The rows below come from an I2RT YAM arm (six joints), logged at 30 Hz.
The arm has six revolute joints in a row. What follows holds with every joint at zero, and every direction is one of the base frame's.
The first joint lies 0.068 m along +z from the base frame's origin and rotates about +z.
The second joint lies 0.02 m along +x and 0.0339 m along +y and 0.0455 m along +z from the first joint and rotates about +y.
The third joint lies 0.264 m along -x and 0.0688 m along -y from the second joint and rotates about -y.
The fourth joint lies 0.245 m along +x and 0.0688 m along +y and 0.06 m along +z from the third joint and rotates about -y.
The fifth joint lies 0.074 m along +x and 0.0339 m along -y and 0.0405 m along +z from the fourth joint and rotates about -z.
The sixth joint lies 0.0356 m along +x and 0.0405 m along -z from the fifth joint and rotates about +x.
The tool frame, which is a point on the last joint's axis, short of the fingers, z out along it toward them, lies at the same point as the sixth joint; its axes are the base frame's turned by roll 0, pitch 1.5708 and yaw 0 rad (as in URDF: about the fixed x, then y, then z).
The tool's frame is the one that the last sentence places.
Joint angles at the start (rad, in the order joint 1, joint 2, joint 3, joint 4, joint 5, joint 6):
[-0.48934, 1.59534, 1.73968, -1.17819, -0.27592, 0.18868]
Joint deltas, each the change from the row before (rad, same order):
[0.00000, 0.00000, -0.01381, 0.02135, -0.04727, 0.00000]
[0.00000, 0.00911, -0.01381, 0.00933, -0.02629, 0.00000]
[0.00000, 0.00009, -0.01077, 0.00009, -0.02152, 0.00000]
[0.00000, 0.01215, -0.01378, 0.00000, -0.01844, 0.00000]
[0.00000, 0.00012, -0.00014, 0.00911, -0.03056, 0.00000]
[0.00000, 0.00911, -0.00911, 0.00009, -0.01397, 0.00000]
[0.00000, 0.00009, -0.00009, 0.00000, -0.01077, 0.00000]
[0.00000, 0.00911, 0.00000, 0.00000, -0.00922, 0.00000]
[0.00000, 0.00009, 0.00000, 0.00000, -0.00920, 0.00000]
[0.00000, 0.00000, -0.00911, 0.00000, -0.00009, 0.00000]
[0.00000, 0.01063, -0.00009, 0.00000, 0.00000, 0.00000]
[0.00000, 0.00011, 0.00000, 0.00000, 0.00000, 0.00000]
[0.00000, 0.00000, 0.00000, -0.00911, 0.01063, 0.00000]
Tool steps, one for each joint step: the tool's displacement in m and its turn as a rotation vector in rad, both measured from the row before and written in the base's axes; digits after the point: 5 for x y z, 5 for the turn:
[0.00228, 0.00061, -0.00239, 0.03223, -0.02570, 0.02433]
[0.00308, -0.00064, -0.00597, 0.02632, 0.00138, 0.01346]
[0.00017, 0.00072, -0.00293, 0.02149, 0.00076, 0.01080]
[0.00271, -0.00075, -0.00746, 0.02642, 0.01531, 0.00896]
[0.00107, 0.00056, 0.00076, 0.01953, -0.02043, 0.01461]
[0.00195, -0.00053, -0.00524, 0.01938, 0.01022, 0.00662]
[0.00011, 0.00033, 0.00009, 0.00850, -0.00432, 0.00502]
[0.00202, -0.00074, -0.00267, 0.01150, 0.00420, 0.00426]
[0.00010, 0.00028, 0.00010, 0.00726, -0.00377, 0.00421]
[-0.00020, 0.00011, -0.00265, 0.00435, 0.00800, 0.00004]
[0.00221, -0.00118, -0.00331, 0.00504, 0.00946, 0.00000]
[0.00002, -0.00001, -0.00003, 0.00005, 0.00010, 0.00000]
[-0.00086, 0.00007, -0.00057, -0.00416, 0.01254, -0.00463]

